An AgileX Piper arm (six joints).
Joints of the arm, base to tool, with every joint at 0 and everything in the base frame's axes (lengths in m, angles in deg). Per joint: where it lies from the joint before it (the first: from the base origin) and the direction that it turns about. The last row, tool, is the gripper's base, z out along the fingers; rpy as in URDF.
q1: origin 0 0 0.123 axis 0 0 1
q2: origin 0 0 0 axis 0 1 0
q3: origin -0.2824 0 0.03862 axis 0 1 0
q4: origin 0.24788 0 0.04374 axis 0.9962 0 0.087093
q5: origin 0 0 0 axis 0 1 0
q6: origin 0.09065 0 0.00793 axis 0.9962 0 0.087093
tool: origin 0 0 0 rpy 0 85.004 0
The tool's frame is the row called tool.
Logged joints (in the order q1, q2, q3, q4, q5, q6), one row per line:
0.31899, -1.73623, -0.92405, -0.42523, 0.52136, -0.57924
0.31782, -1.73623, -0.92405, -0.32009, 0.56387, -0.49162
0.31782, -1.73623, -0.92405, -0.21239, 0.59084, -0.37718
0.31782, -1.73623, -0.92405, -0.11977, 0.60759, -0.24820
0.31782, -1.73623, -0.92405, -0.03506, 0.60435, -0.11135
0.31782, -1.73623, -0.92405, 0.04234, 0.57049, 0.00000
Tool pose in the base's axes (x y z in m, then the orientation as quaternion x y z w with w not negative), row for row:
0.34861, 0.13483, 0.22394, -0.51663, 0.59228, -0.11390, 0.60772
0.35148, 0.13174, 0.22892, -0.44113, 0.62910, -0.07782, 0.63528
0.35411, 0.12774, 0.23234, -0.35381, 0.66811, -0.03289, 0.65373
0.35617, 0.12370, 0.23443, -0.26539, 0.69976, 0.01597, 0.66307
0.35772, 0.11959, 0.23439, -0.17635, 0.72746, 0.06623, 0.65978
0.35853, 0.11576, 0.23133, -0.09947, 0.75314, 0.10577, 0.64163
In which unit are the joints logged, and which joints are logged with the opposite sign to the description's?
The joints are logged in radians. Opposite sign: q2, q5.
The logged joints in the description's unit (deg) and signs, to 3 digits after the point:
18.277, 99.479, -52.944, -24.364, -29.872, -33.188
18.210, 99.479, -52.944, -18.340, -32.307, -28.168
18.210, 99.479, -52.944, -12.169, -33.853, -21.611
18.210, 99.479, -52.944, -6.862, -34.812, -14.221
18.210, 99.479, -52.944, -2.009, -34.627, -6.380
18.210, 99.479, -52.944, 2.426, -32.687, 0.000

